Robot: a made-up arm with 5 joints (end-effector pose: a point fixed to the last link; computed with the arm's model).
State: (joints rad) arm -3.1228 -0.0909 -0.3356 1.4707 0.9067
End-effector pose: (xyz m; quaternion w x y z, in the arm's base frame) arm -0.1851 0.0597 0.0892 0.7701 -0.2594 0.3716 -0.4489
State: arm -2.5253 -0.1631 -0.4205 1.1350 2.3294
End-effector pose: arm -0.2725 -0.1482 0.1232 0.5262 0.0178 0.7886 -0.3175
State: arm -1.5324 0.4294 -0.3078 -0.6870 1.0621
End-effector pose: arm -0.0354 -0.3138 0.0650 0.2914 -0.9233 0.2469 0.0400
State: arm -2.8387 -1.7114 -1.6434 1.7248 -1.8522
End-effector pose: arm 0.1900 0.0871 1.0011 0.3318 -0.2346 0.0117 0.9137
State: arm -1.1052 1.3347 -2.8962 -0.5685 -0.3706
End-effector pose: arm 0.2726 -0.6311 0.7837 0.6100 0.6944 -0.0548 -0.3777
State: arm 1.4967 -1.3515 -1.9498 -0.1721 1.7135
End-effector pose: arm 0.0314 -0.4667 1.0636 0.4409 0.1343 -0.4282 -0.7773
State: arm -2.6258 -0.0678 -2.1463 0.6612 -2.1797
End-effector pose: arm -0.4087 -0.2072 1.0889 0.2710 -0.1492 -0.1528 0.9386
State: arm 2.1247 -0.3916 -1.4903 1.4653 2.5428
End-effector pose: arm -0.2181 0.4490 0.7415 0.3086 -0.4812 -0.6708 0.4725
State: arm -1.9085 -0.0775 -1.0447 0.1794 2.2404
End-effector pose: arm -0.2417 -0.5904 0.5053 0.1261 -0.6105 0.5933 -0.5093
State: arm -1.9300 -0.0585 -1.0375 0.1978 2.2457
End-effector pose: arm -0.2540 -0.5840 0.4852 0.1379 -0.5955 0.6097 -0.5046
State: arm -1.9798 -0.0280 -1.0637 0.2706 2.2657
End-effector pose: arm -0.2830 -0.5715 0.4686 0.1545 -0.5603 0.6413 -0.5010
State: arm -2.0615 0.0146 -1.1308 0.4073 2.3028
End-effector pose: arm -0.3297 -0.5485 0.4586 0.1751 -0.4988 0.6866 -0.4991
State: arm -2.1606 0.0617 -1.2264 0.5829 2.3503
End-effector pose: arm -0.3829 -0.5140 0.4572 0.1945 -0.4190 0.7333 -0.4989
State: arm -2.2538 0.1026 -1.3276 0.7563 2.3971
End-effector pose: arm -0.4282 -0.4750 0.4649 0.2081 -0.3395 0.7692 -0.4998
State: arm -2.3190 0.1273 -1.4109 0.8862 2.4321
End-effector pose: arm -0.4567 -0.4443 0.4798 0.2133 -0.2826 0.7892 -0.5018
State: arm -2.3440 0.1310 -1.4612 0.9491 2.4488
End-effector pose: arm -0.4670 -0.4322 0.4986 0.2104 -0.2618 0.7949 -0.5053
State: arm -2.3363 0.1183 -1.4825 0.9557 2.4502
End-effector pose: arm -0.4644 -0.4367 0.5186 0.2019 -0.2711 0.7909 -0.5101
